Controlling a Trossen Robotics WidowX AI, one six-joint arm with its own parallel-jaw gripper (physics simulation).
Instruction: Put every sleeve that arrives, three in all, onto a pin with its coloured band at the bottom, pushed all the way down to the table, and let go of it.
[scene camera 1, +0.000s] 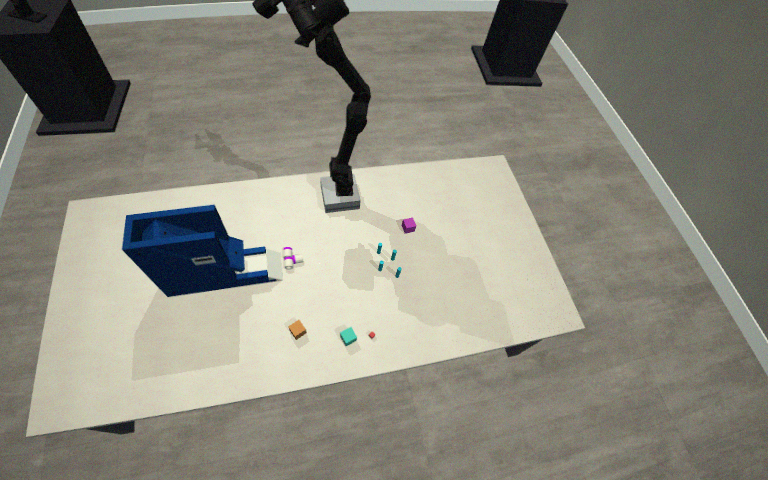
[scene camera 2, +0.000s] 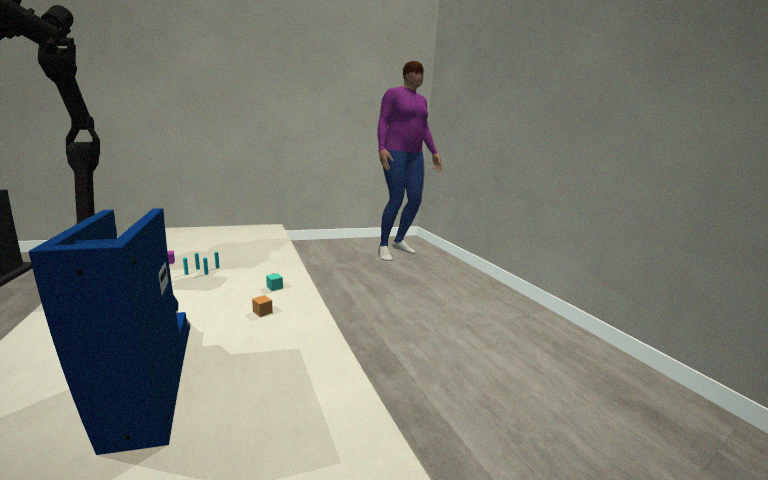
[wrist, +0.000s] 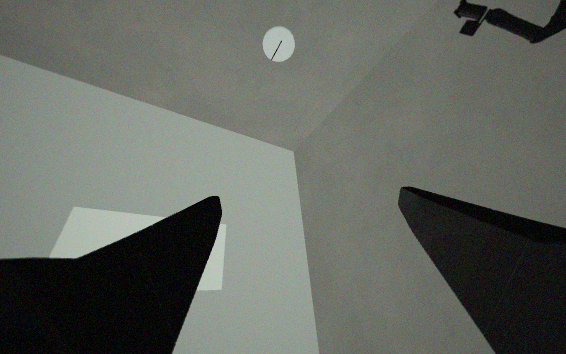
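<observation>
White sleeves with magenta bands lie in a small cluster on the table at the mouth of the blue chute, touching or overlapping. At least two show; I cannot tell whether there is a third. One lies pointing right, its band at its left end. Several thin teal pins stand upright and bare right of the table's middle. My gripper is open and empty, raised high above and behind the table, with wall and ceiling beyond its fingers in the wrist view.
The blue chute stands at the table's left. A magenta cube sits behind the pins. An orange cube, a teal cube and a small red cube lie near the front. A person stands beyond the table.
</observation>
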